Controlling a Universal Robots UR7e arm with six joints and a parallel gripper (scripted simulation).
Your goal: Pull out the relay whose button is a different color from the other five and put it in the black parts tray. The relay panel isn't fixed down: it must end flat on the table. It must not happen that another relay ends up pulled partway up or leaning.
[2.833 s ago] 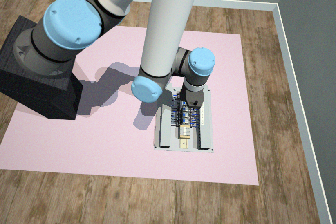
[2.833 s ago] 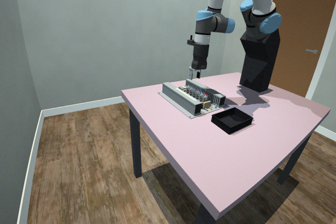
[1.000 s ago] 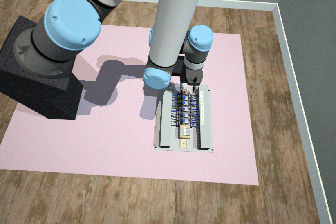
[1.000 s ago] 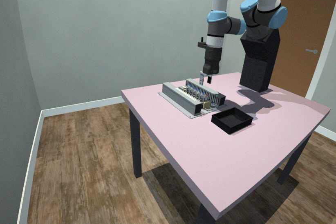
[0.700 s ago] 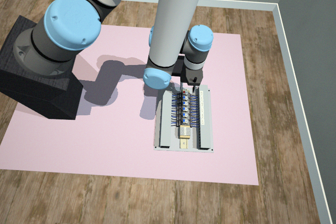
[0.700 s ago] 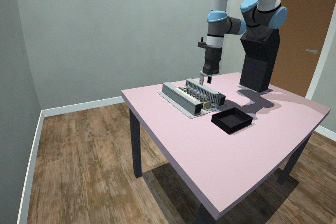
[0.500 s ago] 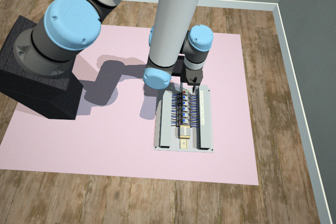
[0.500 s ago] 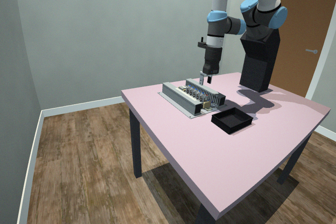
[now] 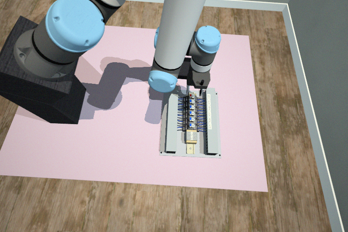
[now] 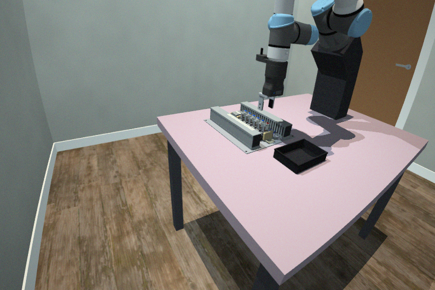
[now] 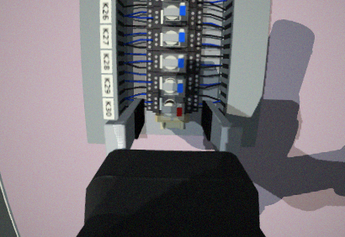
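The red-button relay is 9 cm below my hand and 2 cm to the left of it. The rest, counted from my hand: black parts tray 18 cm to the left, 13 cm below, 5 cm behind; grey relay panel 11 cm below, 8 cm to the right, 2 cm ahead.
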